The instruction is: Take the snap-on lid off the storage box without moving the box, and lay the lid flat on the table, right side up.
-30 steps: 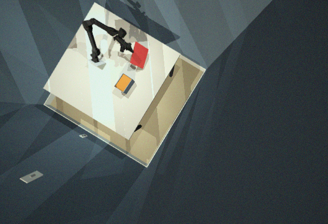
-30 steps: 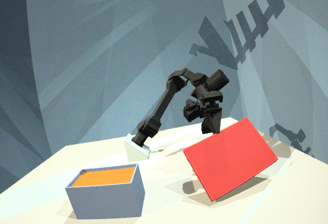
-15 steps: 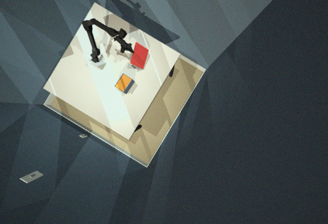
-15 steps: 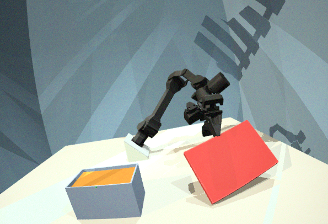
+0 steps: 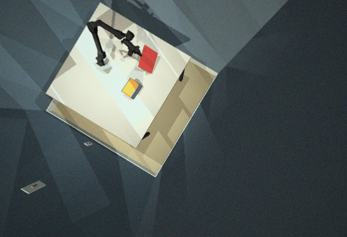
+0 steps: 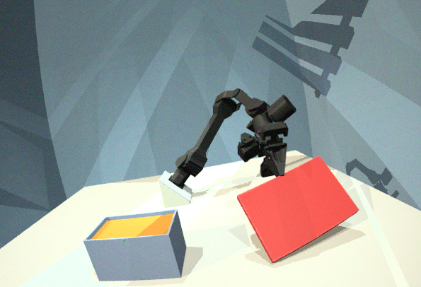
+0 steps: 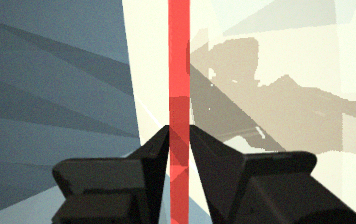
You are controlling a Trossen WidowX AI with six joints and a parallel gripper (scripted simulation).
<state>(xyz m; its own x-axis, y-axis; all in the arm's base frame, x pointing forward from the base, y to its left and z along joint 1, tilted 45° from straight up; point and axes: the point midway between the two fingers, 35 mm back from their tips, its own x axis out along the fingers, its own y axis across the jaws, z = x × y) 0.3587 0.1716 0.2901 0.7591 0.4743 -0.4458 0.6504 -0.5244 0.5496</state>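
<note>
The red lid is 60 mm ahead of my gripper tip, 20 mm to the left of it and 50 mm below it. The rest, counted from my gripper tip: grey-blue storage box: 80 mm ahead, 350 mm to the right, 80 mm below.
</note>
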